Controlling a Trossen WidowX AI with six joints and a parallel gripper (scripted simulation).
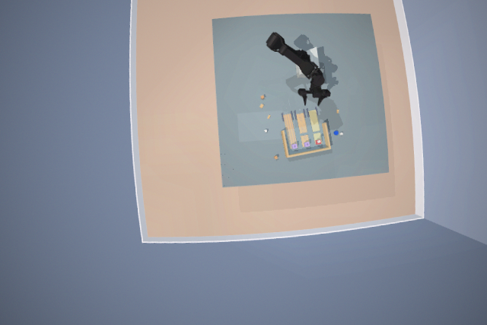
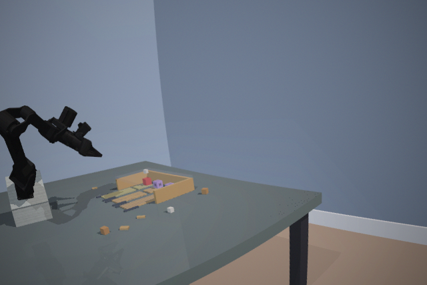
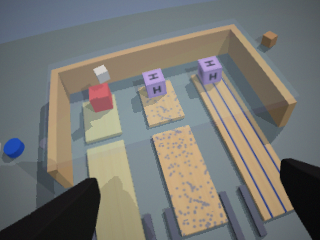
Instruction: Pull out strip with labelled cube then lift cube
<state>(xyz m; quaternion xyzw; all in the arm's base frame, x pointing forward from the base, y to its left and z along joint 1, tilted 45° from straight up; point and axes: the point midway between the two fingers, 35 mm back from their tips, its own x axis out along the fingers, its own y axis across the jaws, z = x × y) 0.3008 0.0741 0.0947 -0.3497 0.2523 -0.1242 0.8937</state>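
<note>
Now: gripper tip 150 mm short of the long striped strip, 90 mm to the left of it and 200 mm above it.
</note>
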